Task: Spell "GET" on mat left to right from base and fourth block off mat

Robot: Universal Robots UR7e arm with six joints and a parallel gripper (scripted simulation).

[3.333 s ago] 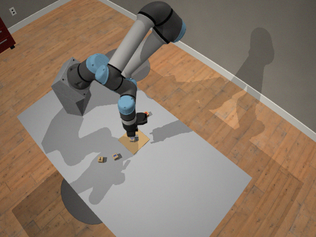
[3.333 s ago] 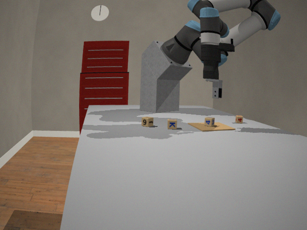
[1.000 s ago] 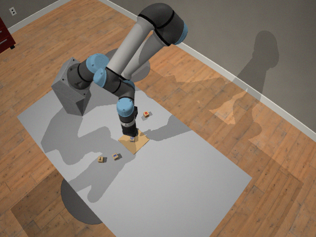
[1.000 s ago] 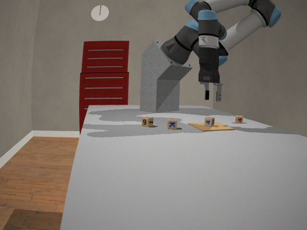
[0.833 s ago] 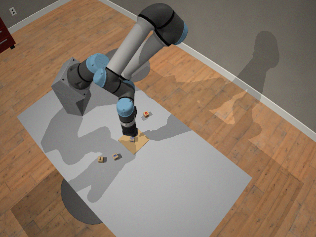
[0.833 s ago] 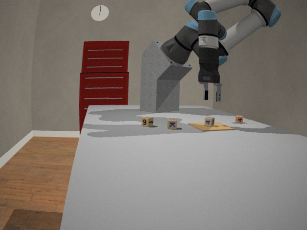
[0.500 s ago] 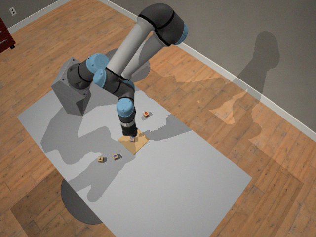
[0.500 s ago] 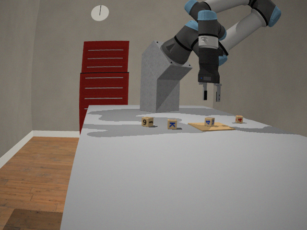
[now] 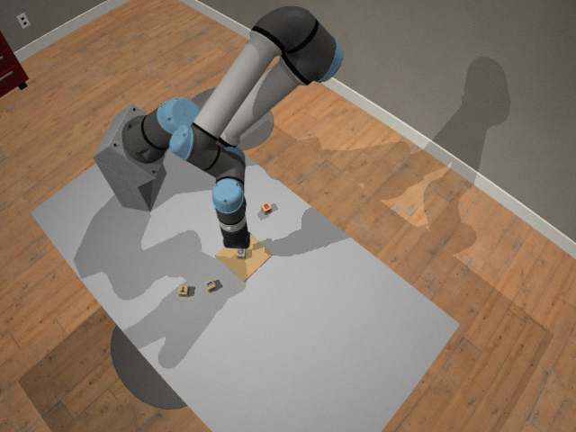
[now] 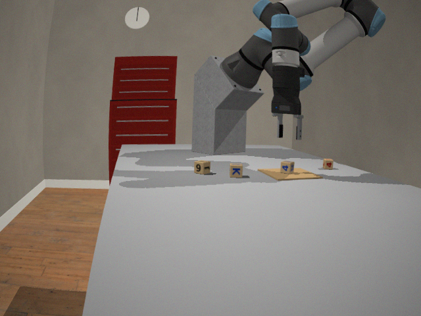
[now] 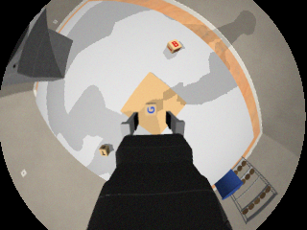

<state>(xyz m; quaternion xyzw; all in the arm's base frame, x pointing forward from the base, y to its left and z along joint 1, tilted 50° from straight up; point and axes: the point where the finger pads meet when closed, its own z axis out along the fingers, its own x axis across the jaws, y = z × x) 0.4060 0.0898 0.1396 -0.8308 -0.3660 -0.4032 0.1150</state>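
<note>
Now: the tan mat 110 mm below my hand and 10 mm to the left of it. The rest, counted from my hand: E block: 140 mm to the right, 100 mm below, 60 mm ahead.
</note>
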